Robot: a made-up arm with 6 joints. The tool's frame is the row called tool. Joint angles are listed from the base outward. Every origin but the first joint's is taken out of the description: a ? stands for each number. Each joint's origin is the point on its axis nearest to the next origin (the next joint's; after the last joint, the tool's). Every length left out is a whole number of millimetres.
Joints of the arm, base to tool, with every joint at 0 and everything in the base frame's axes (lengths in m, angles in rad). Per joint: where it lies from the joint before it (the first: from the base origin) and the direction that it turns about. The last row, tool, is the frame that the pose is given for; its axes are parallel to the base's.
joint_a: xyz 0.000 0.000 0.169 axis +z
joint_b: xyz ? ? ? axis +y
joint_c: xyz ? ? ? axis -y
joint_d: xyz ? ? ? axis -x
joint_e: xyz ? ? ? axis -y
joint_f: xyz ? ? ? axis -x
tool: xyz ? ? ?
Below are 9 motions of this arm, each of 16 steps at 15 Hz.
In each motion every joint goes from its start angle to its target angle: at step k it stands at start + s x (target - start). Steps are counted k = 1, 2, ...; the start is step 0. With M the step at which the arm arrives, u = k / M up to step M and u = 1 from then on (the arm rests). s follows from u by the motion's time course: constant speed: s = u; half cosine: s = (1 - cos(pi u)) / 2; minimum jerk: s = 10 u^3 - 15 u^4 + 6 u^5.
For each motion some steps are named. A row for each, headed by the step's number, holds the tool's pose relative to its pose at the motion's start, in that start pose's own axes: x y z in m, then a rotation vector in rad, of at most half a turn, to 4 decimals.
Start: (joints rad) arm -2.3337 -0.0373 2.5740 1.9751 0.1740 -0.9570
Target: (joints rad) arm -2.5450 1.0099 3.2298 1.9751 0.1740 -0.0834
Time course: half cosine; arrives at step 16
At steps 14, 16:
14: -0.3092 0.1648 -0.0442 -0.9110 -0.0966 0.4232
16: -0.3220 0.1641 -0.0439 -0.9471 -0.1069 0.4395

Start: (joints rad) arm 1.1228 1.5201 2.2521 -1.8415 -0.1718 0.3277
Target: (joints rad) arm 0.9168 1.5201 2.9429 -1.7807 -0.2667 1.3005
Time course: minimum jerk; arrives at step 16
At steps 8, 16:
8: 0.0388 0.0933 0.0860 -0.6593 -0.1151 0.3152
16: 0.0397 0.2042 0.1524 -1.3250 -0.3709 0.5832

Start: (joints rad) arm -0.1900 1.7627 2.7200 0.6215 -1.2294 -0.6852
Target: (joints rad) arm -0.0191 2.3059 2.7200 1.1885 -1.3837 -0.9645
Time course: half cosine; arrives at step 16
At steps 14, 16:
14: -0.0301 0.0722 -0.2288 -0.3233 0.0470 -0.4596
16: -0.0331 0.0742 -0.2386 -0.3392 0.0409 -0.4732

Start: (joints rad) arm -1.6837 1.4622 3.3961 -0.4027 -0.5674 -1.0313
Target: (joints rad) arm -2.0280 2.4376 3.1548 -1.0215 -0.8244 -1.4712
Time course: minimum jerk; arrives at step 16
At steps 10, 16:
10: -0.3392 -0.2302 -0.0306 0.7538 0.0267 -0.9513
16: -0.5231 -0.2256 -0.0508 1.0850 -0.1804 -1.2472

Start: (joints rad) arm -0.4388 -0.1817 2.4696 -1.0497 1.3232 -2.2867
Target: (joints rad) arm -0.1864 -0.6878 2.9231 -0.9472 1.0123 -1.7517
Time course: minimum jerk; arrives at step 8
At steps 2, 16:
2: 0.0333 -0.0347 -0.0097 0.0162 0.0387 0.0176
16: 0.3496 -0.1898 -0.2235 0.0415 0.4876 0.2451

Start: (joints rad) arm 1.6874 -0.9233 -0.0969 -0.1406 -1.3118 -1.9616
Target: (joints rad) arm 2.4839 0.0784 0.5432 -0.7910 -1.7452 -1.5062
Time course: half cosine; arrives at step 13
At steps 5, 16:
5: 0.1436 0.0939 -0.0492 -0.2204 0.2981 -0.4102
16: 0.4274 0.0349 -0.3182 -0.7622 0.9992 -1.2005

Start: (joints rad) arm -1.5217 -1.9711 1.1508 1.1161 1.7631 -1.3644
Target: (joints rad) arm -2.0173 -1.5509 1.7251 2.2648 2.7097 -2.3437
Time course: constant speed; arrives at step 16
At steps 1, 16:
1: 0.0267 -0.0061 -0.0161 0.0807 0.0526 0.1022
16: 0.3902 0.1193 -0.3183 1.2446 1.5201 1.0638

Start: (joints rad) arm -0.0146 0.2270 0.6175 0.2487 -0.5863 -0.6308
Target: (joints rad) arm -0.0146 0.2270 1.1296 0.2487 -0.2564 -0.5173
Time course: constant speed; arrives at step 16
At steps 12, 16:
12: -0.0833 0.0150 0.0614 -0.0397 -0.5628 0.2726
16: -0.1156 0.0163 0.0750 -0.0543 -0.7571 0.3501

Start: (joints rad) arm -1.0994 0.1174 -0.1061 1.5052 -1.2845 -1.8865
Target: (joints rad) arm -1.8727 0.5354 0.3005 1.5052 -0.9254 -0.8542
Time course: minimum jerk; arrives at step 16
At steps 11, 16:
11: 0.2751 -0.0507 0.0013 -0.7502 0.1532 -0.3161
16: 0.3332 -0.0936 -0.0003 -0.9055 0.2204 -0.3714

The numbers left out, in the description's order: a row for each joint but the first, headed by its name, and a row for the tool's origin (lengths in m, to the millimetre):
joint_b: 0.000 0.000 0.000
joint_c: 0.000 0.000 0.369
joint_d: 0.270 0.000 0.000
joint_e: 0.000 -0.189 0.000
joint_f: 0.000 0.000 0.000
tool: 0.000 0.000 0.000

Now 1 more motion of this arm.
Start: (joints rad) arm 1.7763 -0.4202 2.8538 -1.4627 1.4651 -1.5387
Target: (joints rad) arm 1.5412 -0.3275 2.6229 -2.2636 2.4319 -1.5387
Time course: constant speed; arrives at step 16
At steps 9, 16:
9: -0.1450 0.0512 0.0263 -0.2720 -0.4314 0.4079
16: -0.2362 0.1062 0.0184 -0.6650 -0.6250 0.7472

